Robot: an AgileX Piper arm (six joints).
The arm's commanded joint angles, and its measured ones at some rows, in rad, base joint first. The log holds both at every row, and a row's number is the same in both.
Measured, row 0:
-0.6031 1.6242 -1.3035 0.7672 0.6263 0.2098
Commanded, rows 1 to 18:
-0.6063 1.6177 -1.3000 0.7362 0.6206 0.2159
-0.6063 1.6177 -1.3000 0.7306 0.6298 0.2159
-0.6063 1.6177 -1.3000 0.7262 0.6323 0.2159
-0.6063 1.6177 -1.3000 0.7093 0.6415 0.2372
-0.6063 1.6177 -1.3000 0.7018 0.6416 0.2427
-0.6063 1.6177 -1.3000 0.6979 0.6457 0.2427
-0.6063 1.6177 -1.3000 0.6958 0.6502 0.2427
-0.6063 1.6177 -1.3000 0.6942 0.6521 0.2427
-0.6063 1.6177 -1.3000 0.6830 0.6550 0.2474
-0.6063 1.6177 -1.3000 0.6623 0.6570 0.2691
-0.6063 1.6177 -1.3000 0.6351 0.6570 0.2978
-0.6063 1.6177 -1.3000 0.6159 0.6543 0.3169
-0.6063 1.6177 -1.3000 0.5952 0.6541 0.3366
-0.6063 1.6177 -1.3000 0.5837 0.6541 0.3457
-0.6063 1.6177 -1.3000 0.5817 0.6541 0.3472
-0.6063 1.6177 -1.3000 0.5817 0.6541 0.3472
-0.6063 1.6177 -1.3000 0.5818 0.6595 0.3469
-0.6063 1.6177 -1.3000 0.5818 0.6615 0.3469
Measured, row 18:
-0.6031 1.6242 -1.3035 0.6011 0.6540 0.3360
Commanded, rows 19 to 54:
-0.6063 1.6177 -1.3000 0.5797 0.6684 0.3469
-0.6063 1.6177 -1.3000 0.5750 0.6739 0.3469
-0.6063 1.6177 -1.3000 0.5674 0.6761 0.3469
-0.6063 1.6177 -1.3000 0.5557 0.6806 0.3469
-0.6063 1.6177 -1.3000 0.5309 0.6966 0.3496
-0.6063 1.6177 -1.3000 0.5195 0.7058 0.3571
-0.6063 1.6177 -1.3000 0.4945 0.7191 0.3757
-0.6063 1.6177 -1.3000 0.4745 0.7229 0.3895
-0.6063 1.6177 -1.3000 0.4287 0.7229 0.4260
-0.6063 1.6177 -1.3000 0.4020 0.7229 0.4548
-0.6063 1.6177 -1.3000 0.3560 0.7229 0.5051
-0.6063 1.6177 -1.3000 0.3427 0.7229 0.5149
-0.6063 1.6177 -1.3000 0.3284 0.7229 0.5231
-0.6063 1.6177 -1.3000 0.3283 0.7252 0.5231
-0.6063 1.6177 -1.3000 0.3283 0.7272 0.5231
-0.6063 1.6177 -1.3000 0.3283 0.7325 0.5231
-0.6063 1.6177 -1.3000 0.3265 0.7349 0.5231
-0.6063 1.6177 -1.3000 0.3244 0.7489 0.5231
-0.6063 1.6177 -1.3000 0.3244 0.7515 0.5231
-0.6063 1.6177 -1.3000 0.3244 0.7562 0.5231
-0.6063 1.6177 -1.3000 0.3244 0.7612 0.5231
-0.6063 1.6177 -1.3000 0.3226 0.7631 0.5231
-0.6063 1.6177 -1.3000 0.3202 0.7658 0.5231
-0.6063 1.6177 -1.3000 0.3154 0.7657 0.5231
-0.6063 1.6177 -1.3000 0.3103 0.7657 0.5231
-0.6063 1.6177 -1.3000 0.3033 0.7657 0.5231
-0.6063 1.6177 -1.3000 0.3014 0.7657 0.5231
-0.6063 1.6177 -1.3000 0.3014 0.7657 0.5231
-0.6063 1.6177 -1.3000 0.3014 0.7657 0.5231
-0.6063 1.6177 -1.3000 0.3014 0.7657 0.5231
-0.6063 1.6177 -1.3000 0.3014 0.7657 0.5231
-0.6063 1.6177 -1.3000 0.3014 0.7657 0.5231
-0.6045 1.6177 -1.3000 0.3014 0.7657 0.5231
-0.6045 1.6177 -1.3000 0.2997 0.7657 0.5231
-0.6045 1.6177 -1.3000 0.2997 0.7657 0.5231
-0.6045 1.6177 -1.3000 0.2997 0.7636 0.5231
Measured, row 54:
-0.6031 1.6242 -1.3035 0.3128 0.7653 0.5241
